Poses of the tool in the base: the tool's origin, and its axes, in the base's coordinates. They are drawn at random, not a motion.
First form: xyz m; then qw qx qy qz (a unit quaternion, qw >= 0).
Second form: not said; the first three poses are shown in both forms.
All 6 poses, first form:
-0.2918 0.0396 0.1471 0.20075 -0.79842 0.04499 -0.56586
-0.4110 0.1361 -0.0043 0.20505 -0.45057 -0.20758 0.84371
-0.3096 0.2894 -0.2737 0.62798 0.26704 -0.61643 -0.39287
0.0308 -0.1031 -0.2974 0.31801 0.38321 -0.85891 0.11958
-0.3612 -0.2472 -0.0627 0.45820 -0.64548 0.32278 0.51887
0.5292 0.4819 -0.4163 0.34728 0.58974 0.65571 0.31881
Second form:
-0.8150 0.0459 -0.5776 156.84 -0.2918 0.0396 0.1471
-0.4604 -0.2121 0.8620 156.34 -0.4110 0.1361 -0.0043
0.3431 -0.7921 -0.5048 102.20 -0.3096 0.2894 -0.2737
0.4042 -0.9059 0.1261 142.91 0.0308 -0.1031 -0.2974
-0.7262 0.3631 0.5838 125.46 -0.3612 -0.2472 -0.0627
0.6289 0.6992 0.3400 139.36 0.5292 0.4819 -0.4163

